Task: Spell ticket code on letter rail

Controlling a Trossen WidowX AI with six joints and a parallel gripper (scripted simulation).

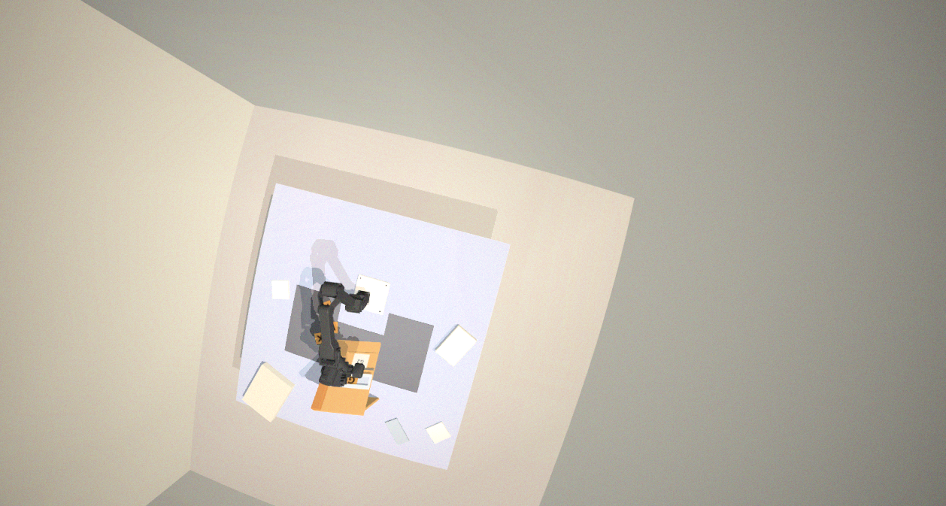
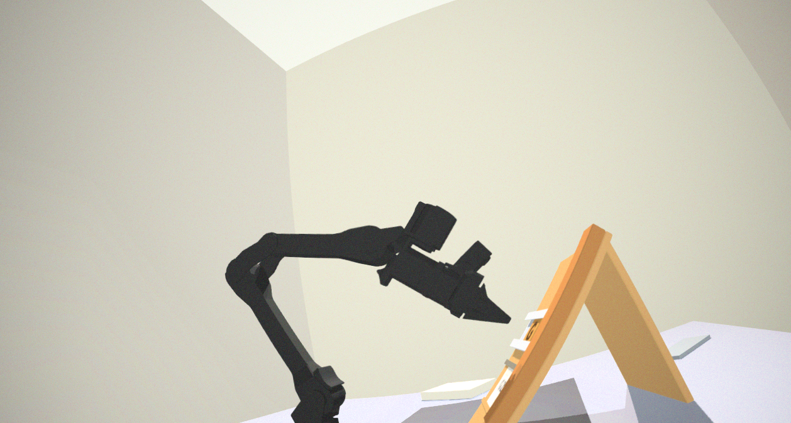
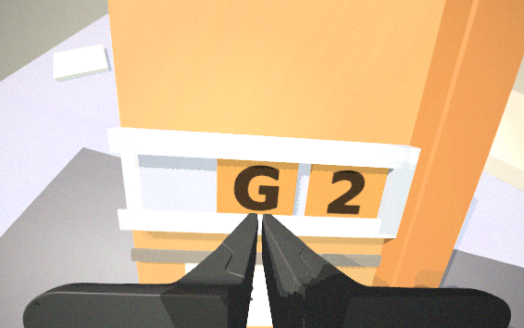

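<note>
The white ticket lies 3 cm behind my gripper tip, 1 cm to the left of it and 11 cm below it. Also, from my gripper tip: grey slab 38 cm ahead, 22 cm to the left, 19 cm below; then grey mat 13 cm behind, 5 cm to the right, 19 cm below.
</note>
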